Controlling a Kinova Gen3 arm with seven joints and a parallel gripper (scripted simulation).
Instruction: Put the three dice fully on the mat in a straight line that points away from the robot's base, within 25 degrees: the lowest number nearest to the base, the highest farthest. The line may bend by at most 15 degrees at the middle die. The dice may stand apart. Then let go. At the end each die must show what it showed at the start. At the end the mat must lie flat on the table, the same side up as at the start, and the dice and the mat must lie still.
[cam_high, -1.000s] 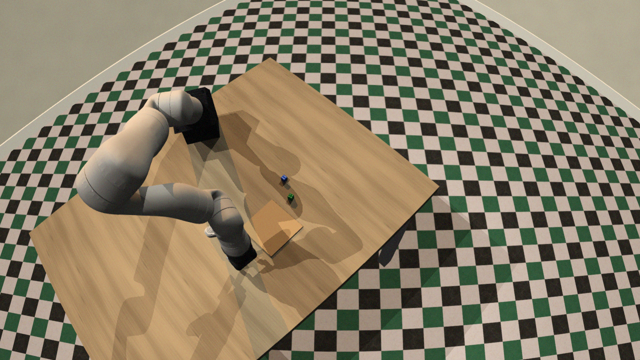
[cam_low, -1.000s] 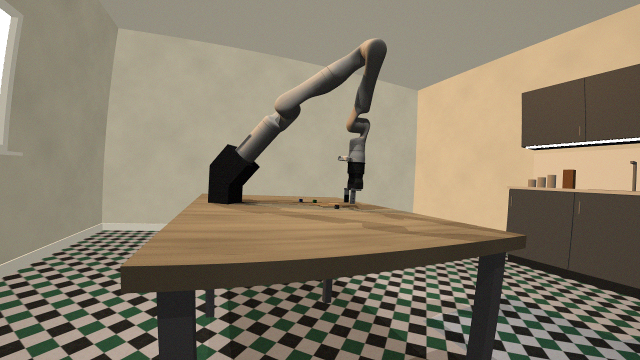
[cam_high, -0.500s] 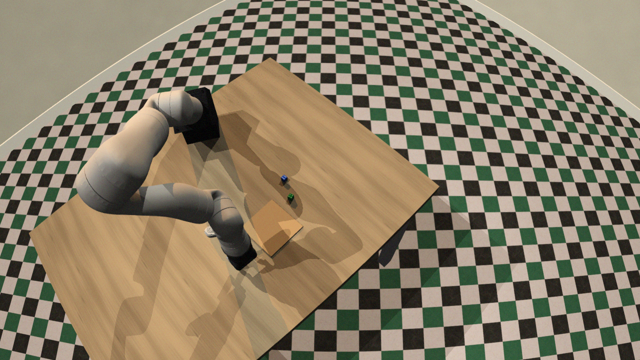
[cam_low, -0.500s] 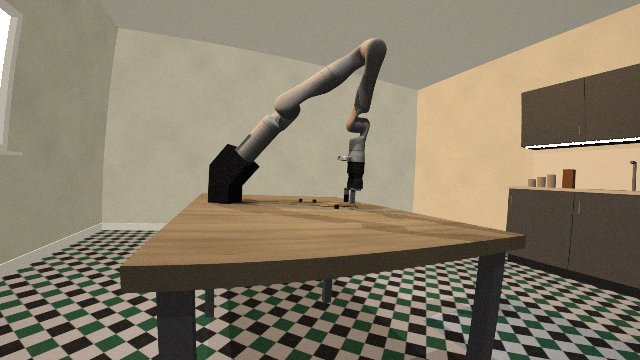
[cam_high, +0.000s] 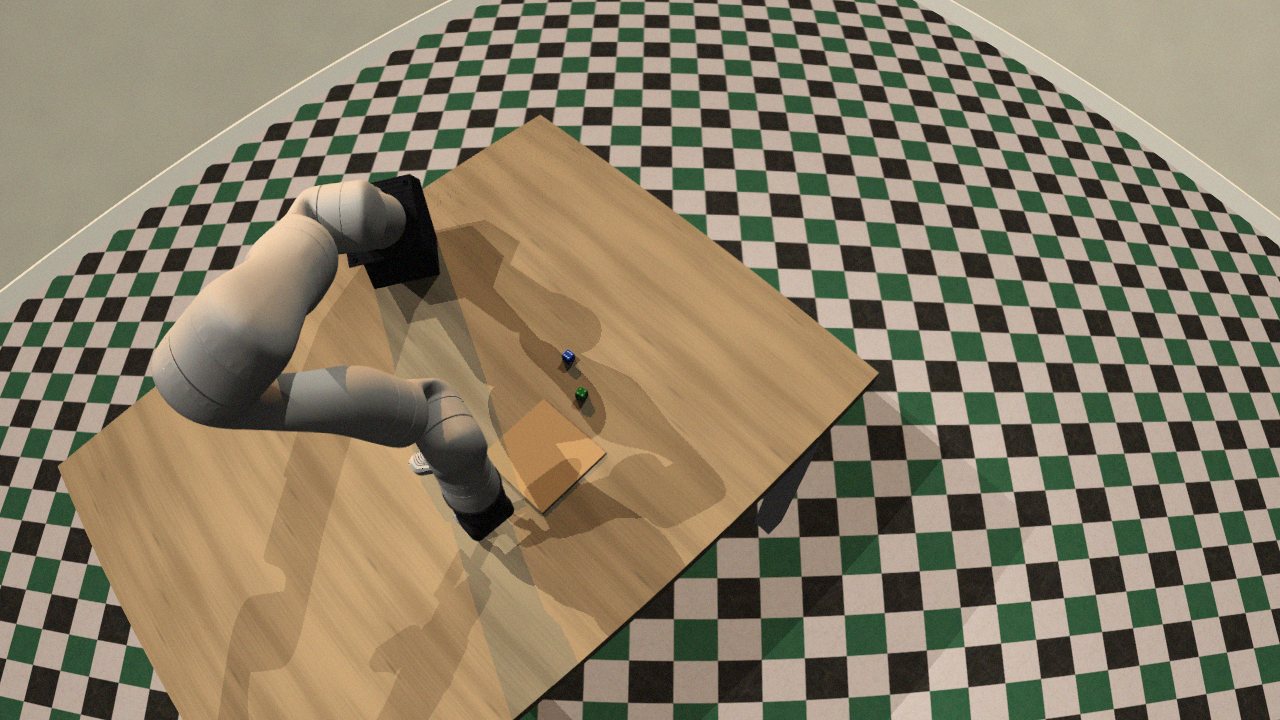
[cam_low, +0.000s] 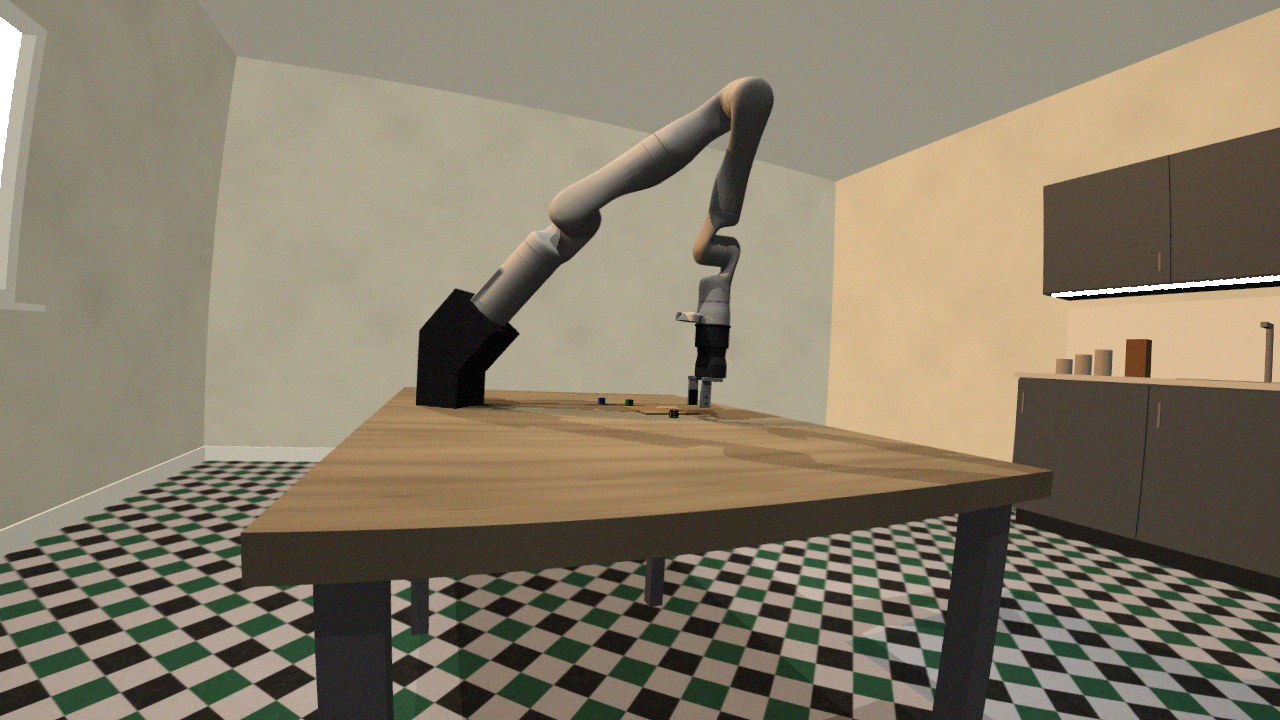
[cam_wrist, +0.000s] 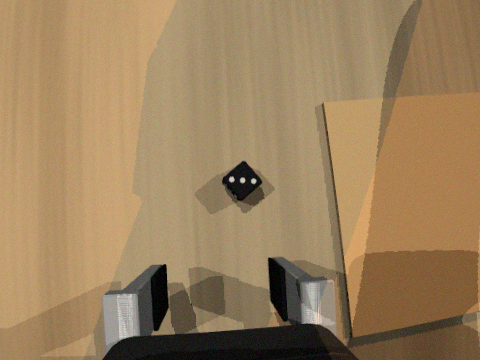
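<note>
Right now my hand is 3 cm past the orange mat, 14 cm to the right of it and 4 cm above it. The rest, counted from my hand: green die (7 cm behind, 26 cm to the left, 4 cm below); blue die (14 cm behind, 29 cm to the left, 4 cm below); black die (5 cm behind, 2 cm to the left, 4 cm below).
</note>
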